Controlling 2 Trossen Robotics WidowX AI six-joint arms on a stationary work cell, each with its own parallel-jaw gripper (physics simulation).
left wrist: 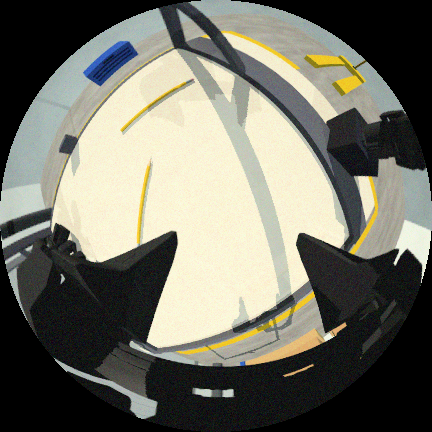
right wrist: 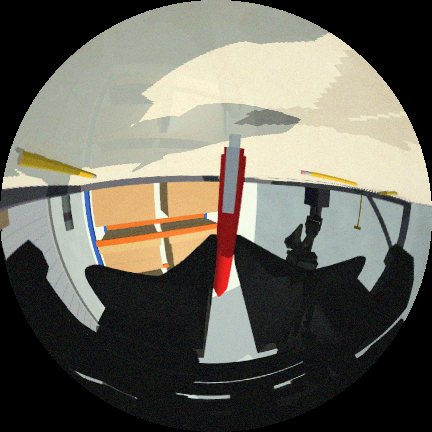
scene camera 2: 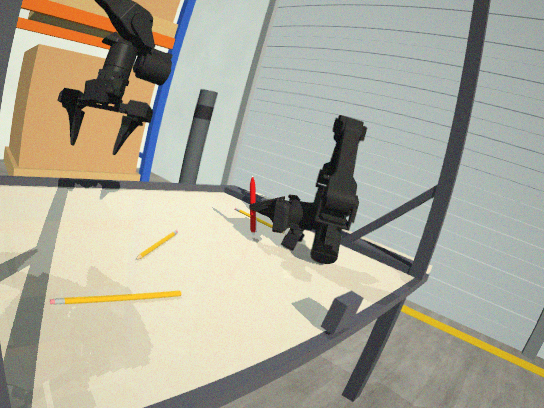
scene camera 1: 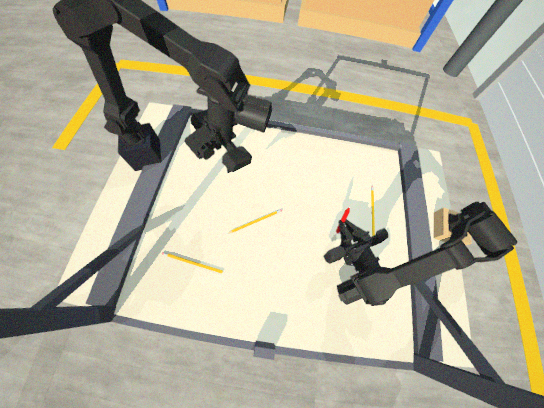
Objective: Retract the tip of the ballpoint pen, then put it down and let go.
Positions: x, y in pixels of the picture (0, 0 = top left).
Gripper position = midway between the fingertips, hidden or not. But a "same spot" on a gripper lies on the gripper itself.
My left gripper shows in the left wrist view (240, 238), in the right wrist view (305, 227), in scene camera 2 and in scene camera 1. The same spot on my left gripper: (scene camera 1: 208, 135) is (scene camera 2: 110, 80).
